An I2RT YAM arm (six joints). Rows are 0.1 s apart.
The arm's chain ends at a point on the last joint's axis. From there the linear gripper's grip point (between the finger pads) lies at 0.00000 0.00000 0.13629 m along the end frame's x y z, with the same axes.
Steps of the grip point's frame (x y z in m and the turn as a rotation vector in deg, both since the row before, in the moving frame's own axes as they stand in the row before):
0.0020 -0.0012 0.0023 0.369 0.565 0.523
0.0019 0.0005 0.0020 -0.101 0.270 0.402
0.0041 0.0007 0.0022 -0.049 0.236 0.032
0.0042 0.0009 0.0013 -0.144 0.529 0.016
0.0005 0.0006 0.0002 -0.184 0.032 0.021
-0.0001 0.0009 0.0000 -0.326 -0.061 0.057
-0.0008 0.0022 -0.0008 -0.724 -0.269 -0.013
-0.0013 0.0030 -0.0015 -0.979 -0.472 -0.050
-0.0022 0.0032 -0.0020 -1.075 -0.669 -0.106
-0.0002 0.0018 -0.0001 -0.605 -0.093 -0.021
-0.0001 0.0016 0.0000 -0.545 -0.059 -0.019
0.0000 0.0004 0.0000 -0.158 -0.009 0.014
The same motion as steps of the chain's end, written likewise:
0.0007 -0.0003 0.0023 0.369 0.565 0.523
0.0013 0.0003 0.0020 -0.101 0.270 0.402
0.0035 0.0006 0.0022 -0.049 0.236 0.032
0.0029 0.0006 0.0013 -0.144 0.529 0.016
0.0004 0.0002 0.0002 -0.184 0.032 0.021
0.0000 0.0001 0.0000 -0.326 -0.061 0.057
-0.0002 0.0005 -0.0008 -0.724 -0.269 -0.013
-0.0002 0.0007 -0.0015 -0.979 -0.472 -0.050
-0.0006 0.0006 -0.0020 -1.075 -0.669 -0.106
0.0000 0.0004 -0.0001 -0.605 -0.093 -0.021
0.0000 0.0003 0.0000 -0.545 -0.059 -0.019
0.0000 0.0000 0.0000 -0.158 -0.009 0.014

